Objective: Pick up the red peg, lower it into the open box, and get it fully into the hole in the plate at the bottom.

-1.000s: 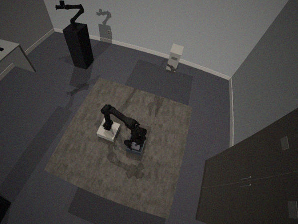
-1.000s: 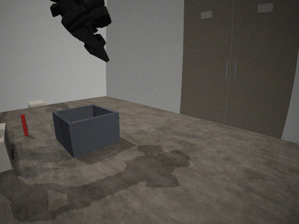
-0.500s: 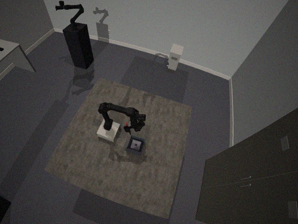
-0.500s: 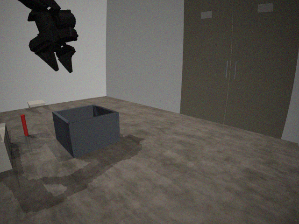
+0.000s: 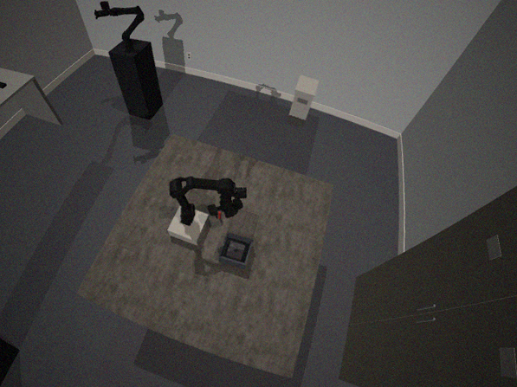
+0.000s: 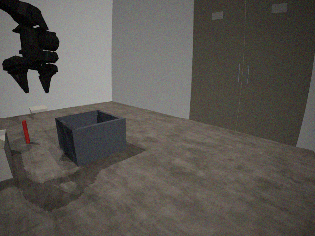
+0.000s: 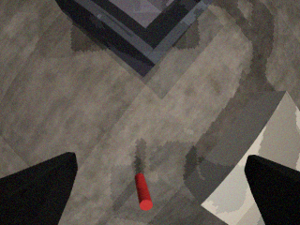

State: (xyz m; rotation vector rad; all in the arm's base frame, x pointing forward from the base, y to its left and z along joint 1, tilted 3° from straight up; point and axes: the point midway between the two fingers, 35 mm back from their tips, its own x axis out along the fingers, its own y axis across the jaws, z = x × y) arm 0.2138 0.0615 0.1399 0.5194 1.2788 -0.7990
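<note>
The red peg is 5 cm behind my gripper tip, 6 cm to the left of it and 13 cm below it. Round my gripper tip: pale plate: 12 cm ahead, 13 cm to the right, 13 cm below; then dark blue box: 12 cm ahead, 13 cm to the right, 15 cm below.
</note>
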